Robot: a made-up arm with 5 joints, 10 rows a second.
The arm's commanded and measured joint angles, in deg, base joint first. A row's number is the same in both.
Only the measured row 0 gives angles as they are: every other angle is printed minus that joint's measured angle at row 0.
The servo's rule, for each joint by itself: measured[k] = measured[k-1] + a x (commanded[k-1-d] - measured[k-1]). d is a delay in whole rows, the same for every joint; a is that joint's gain. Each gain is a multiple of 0.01, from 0.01 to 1. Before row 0 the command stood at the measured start. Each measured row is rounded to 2 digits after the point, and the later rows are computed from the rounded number. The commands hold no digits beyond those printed.
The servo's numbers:
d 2
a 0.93 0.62 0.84 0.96 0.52
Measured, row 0:
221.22 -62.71 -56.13 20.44 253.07
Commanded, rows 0 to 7:
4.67 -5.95 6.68 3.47 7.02
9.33 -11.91 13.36 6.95 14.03
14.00 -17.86 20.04 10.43 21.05
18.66 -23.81 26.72 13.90 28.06
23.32 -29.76 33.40 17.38 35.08
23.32 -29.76 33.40 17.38 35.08
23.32 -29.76 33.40 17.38 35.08
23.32 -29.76 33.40 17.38 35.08
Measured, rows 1 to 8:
0.00 0.00 0.00 0.00 0.00
0.00 0.00 0.00 0.00 0.00
4.34 -3.69 5.61 3.33 3.65
8.98 -8.79 12.12 6.81 9.05
13.65 -14.41 18.77 10.29 15.29
18.31 -20.24 25.45 13.76 21.93
22.97 -26.14 32.13 17.24 28.77
23.30 -28.38 33.20 17.37 32.05

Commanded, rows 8 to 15:
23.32 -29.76 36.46 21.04 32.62
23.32 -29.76 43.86 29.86 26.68
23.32 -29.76 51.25 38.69 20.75
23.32 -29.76 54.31 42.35 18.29
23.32 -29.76 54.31 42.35 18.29
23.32 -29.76 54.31 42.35 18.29
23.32 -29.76 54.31 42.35 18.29
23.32 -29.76 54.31 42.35 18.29
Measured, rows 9 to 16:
23.32 -29.24 33.37 17.38 33.63
23.32 -29.56 33.40 17.38 34.38
23.32 -29.68 35.97 20.89 33.46
23.32 -29.73 42.60 29.50 29.93
23.32 -29.75 49.87 38.32 25.16
23.32 -29.76 53.60 42.19 21.59
23.32 -29.76 54.20 42.34 19.87
23.32 -29.76 54.29 42.35 19.05

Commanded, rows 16 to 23:
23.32 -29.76 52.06 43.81 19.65
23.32 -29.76 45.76 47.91 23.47
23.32 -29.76 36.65 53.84 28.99
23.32 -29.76 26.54 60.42 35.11
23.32 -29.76 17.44 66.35 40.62
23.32 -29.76 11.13 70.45 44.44
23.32 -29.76 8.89 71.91 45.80
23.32 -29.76 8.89 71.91 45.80
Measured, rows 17 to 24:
23.32 -29.76 54.31 42.35 18.65
23.32 -29.76 54.31 42.35 18.46
23.32 -29.76 52.42 43.75 19.08
23.32 -29.76 46.83 47.74 21.36
23.32 -29.76 38.28 53.60 25.33
23.32 -29.76 28.42 60.15 30.42
23.32 -29.76 19.20 66.10 35.72
23.32 -29.76 12.42 70.28 40.25

